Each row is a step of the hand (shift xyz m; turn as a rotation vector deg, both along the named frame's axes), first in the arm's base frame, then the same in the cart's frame.
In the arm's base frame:
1: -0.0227 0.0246 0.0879 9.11 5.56 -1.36
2: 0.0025 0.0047 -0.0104 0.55 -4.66 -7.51
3: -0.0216 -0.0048 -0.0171 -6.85 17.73 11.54
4: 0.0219 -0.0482 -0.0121 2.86 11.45 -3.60
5: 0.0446 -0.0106 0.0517 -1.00 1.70 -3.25
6: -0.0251 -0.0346 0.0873 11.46 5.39 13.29
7: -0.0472 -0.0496 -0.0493 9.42 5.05 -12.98
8: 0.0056 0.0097 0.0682 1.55 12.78 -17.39
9: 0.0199 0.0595 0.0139 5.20 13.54 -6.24
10: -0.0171 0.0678 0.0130 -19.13 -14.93 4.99
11: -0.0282 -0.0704 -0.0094 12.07 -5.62 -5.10
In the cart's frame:
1: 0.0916 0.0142 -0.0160 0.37 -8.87 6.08
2: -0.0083 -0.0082 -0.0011 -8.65 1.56 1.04
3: -0.0172 0.0077 -0.0207 17.03 -9.14 -11.00
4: -0.0282 0.0293 0.0359 0.41 -12.14 -2.17
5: 0.0439 0.0069 0.0529 -2.46 -2.05 -2.05
6: 0.0711 0.0662 0.0035 14.04 -5.26 10.60
7: -0.0620 0.0470 -0.0327 -10.74 -12.04 4.72
8: 0.0673 0.0099 0.0123 -12.08 -16.91 -6.03
9: 0.0327 -0.0553 -0.0015 -1.42 -15.68 -1.22
10: 0.0356 -0.0479 -0.0386 0.13 22.08 -11.23
11: -0.0319 0.0694 -0.0013 -7.00 -1.50 12.33

